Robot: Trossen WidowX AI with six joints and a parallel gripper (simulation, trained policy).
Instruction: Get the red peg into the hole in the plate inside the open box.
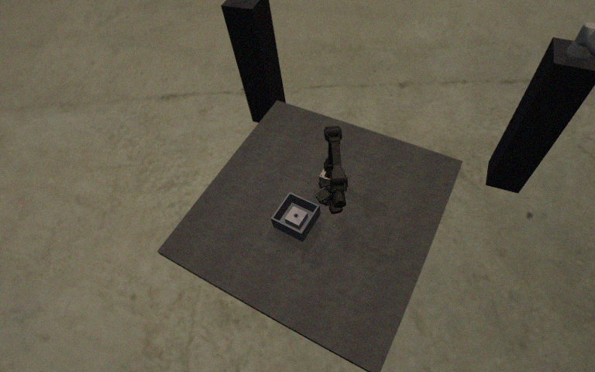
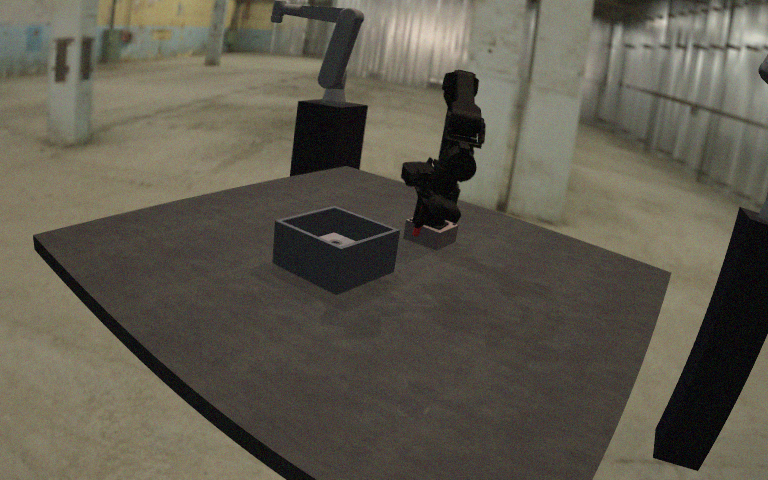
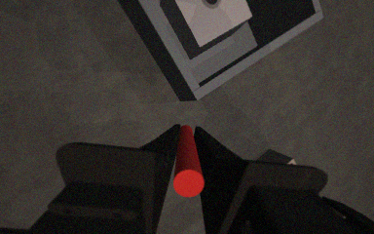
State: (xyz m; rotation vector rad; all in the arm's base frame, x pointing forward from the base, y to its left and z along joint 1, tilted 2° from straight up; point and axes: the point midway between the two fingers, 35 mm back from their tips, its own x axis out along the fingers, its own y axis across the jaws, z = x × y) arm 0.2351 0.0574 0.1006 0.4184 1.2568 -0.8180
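Right now the pale plate is 90 mm ahead of my gripper tip, 140 mm to the right of it and 70 mm below it. From my gripper tip the other things lie so: red peg (10 mm to the left, 20 mm above); then grey box (90 mm ahead, 140 mm to the right, 90 mm below).
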